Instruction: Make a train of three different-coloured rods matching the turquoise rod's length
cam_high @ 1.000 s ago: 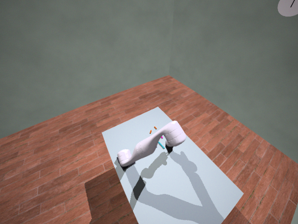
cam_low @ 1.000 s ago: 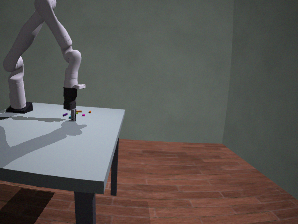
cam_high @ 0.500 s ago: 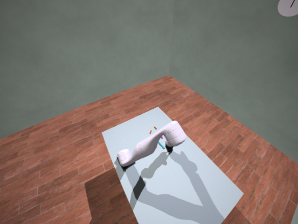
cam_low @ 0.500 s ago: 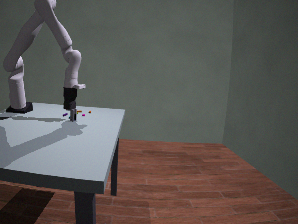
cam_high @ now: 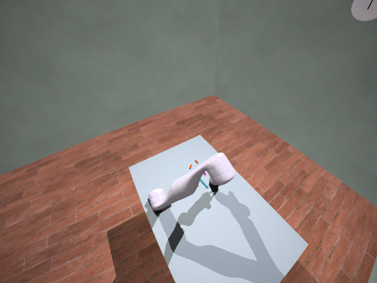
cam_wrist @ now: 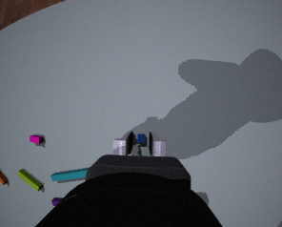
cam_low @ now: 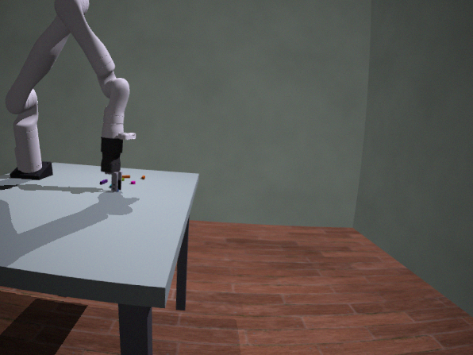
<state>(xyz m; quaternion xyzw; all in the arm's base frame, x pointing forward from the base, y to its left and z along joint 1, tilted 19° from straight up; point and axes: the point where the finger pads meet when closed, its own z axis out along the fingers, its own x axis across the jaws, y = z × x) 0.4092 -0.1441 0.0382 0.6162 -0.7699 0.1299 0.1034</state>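
Right now my hand is 20 mm above the blue rod. From my hand the other things lie so: turquoise rod (40 mm behind, 100 mm to the left, 20 mm below); magenta rod (30 mm ahead, 170 mm to the left, 20 mm below); purple rod (90 mm behind, 140 mm to the left, 20 mm below).
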